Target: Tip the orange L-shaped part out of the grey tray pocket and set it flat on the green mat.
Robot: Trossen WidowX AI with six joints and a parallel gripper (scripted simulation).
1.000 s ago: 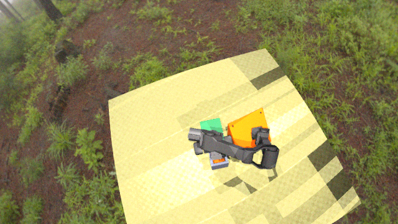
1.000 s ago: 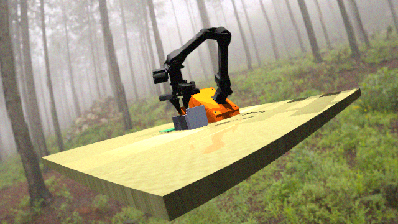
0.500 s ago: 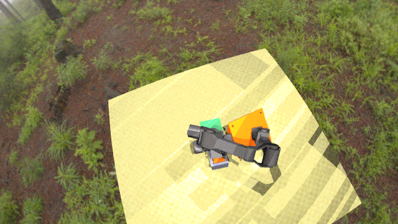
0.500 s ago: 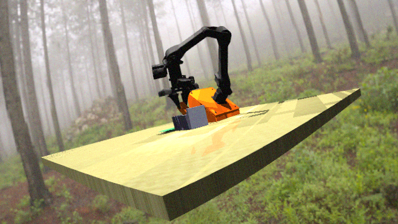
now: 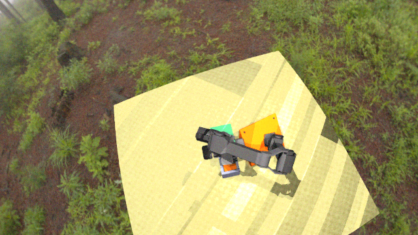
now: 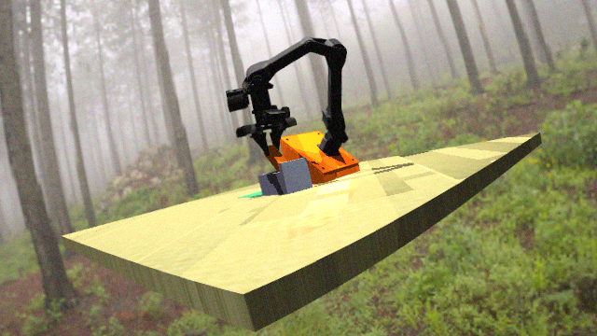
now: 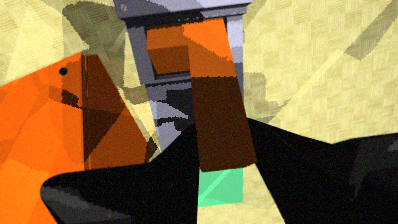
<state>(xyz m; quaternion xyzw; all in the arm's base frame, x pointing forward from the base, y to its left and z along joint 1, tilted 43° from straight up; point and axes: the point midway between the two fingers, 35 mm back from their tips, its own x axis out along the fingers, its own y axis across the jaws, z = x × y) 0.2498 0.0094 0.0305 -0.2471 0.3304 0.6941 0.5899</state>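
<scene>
Right now my gripper tip is 14 cm to the left of the green mat, 13 cm above it and 2 cm past it. From my gripper tip the other things lie so: orange L-shaped part (3 cm to the left, 3 cm below, 1 cm behind).
</scene>
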